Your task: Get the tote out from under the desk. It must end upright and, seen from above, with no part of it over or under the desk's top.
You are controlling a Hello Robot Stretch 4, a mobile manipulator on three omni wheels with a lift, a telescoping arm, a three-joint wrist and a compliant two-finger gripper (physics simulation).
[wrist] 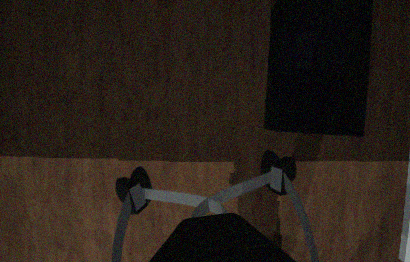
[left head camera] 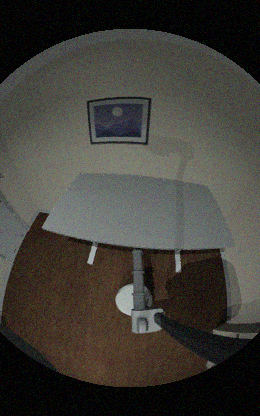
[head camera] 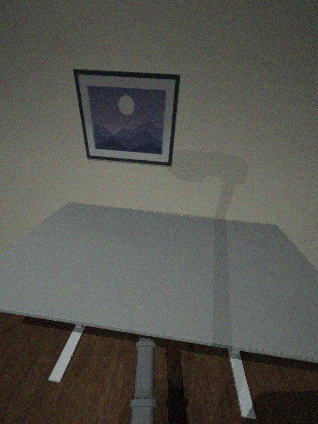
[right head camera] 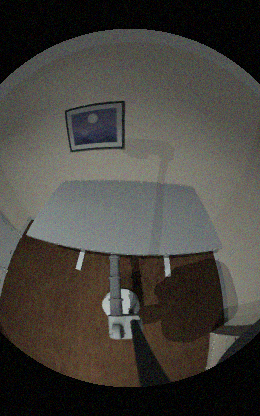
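Where they show: gripper, between the fingertips: (wrist: 205, 173); robot's base, origin of its link: (left head camera: 132, 298).
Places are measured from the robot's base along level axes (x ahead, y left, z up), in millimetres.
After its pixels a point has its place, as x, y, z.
Note:
The tote (wrist: 318, 70) @[855, -398, -24] is a very dark, nearly black box on the floor, at the upper right of the wrist view; its far end is cut off by the frame. My gripper (wrist: 205, 173) @[718, -87, 339] is open and empty, with its fingertips wide apart. It points down over the floor, nearer than the tote and mostly to its left, and the right fingertip shows just below the tote's near end. The desk (head camera: 150, 270) @[598, -3, 923] (left head camera: 135, 212) @[608, 12, 923] (right head camera: 120, 217) @[608, -62, 923] has a pale grey top that hides the tote and the gripper in the head views.
My arm (head camera: 145, 372) @[301, -1, 756] (left head camera: 138, 280) @[170, 0, 760] (right head camera: 115, 282) @[195, -8, 759] reaches to the desk's front edge, between two white desk feet (head camera: 66, 354) (head camera: 242, 385). A white strip (wrist: 405, 220) @[426, -617, -17] shows at the wrist view's right edge. A framed picture (head camera: 127, 117) @[1157, 164, 1509] hangs on the wall behind the desk.

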